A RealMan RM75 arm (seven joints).
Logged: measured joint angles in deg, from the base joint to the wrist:
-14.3 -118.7 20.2 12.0 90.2 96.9 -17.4
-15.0 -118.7 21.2 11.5 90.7 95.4 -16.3
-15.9 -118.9 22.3 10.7 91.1 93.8 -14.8
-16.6 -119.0 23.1 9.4 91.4 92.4 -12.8
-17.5 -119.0 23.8 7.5 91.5 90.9 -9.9
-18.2 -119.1 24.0 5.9 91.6 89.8 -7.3
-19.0 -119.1 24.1 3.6 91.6 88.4 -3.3
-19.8 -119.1 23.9 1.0 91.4 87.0 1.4
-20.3 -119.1 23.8 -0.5 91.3 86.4 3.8
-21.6 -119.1 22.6 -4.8 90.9 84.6 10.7
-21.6 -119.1 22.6 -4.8 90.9 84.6 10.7
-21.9 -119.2 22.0 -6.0 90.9 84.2 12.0
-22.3 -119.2 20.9 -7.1 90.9 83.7 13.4
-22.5 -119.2 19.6 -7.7 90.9 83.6 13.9
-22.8 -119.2 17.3 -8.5 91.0 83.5 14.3
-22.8 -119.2 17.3 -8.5 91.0 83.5 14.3
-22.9 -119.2 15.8 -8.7 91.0 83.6 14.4
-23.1 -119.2 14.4 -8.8 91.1 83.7 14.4
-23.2 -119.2 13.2 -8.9 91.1 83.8 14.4
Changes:
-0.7 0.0 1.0 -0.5 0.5 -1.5 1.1
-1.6 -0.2 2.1 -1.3 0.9 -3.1 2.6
-2.3 -0.3 2.9 -2.6 1.2 -4.5 4.6
-3.2 -0.3 3.6 -4.5 1.3 -6.0 7.5
-3.9 -0.4 3.8 -6.1 1.4 -7.1 10.1
-4.7 -0.4 3.9 -8.4 1.4 -8.5 14.1
-5.5 -0.4 3.7 -11.0 1.2 -9.9 18.8
-6.0 -0.4 3.6 -12.5 1.1 -10.5 21.2
-7.3 -0.4 2.4 -16.8 0.7 -12.3 28.1
-7.3 -0.4 2.4 -16.8 0.7 -12.3 28.1
-7.6 -0.5 1.8 -18.0 0.7 -12.7 29.4
-8.0 -0.5 0.7 -19.1 0.7 -13.2 30.8
-8.2 -0.5 -0.6 -19.7 0.7 -13.3 31.3
-8.5 -0.5 -2.9 -20.5 0.8 -13.4 31.7
-8.5 -0.5 -2.9 -20.5 0.8 -13.4 31.7
-8.6 -0.5 -4.4 -20.7 0.8 -13.3 31.8
-8.8 -0.5 -5.8 -20.8 0.9 -13.2 31.8
-8.9 -0.5 -7.0 -20.9 0.9 -13.1 31.8

